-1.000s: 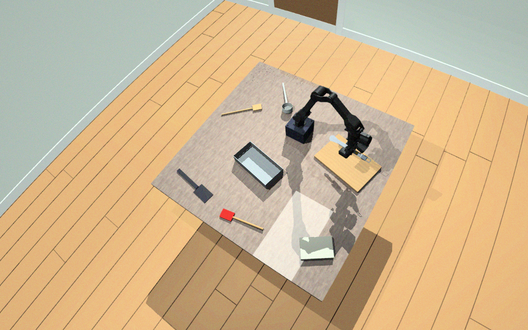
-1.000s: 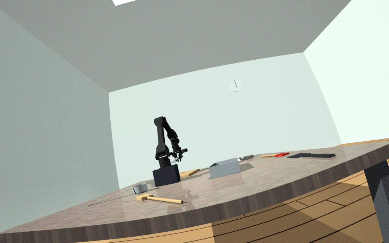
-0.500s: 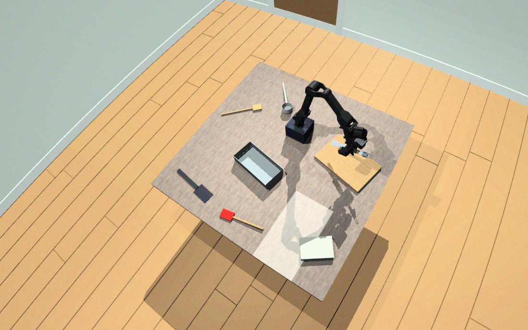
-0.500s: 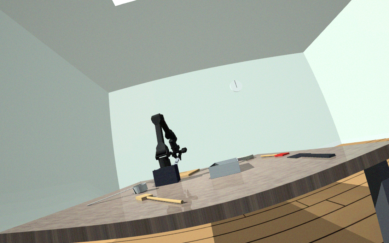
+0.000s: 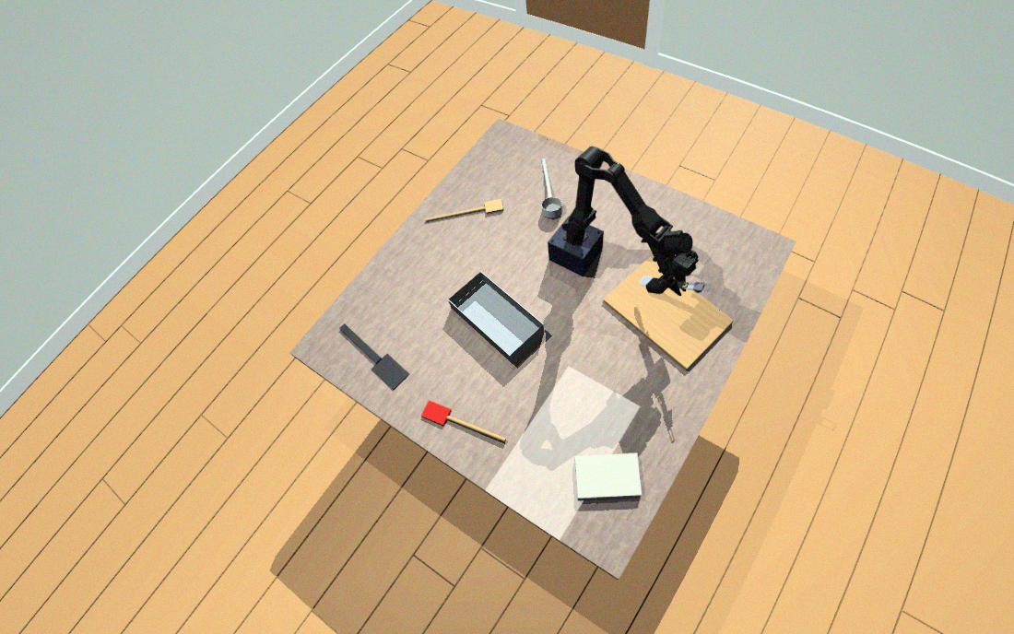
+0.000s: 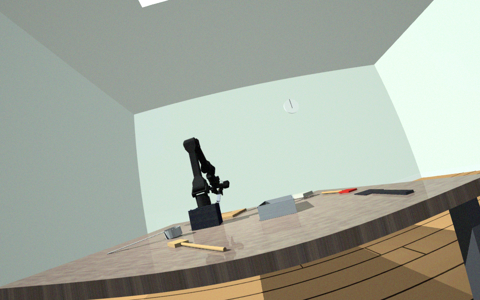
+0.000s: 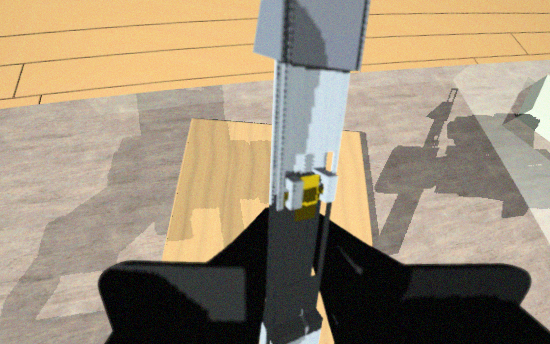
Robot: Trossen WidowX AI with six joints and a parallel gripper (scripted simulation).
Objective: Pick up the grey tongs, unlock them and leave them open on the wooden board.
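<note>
My gripper tip is 1 cm to the left of the yellow lock piece and 4 cm below it. From my gripper tip the other things lie so: pale block 56 cm ahead, 14 cm to the left, 14 cm below; then grey roasting tin 37 cm ahead, 46 cm to the right, 12 cm below; then wooden board 3 cm to the right, 14 cm below.
</note>
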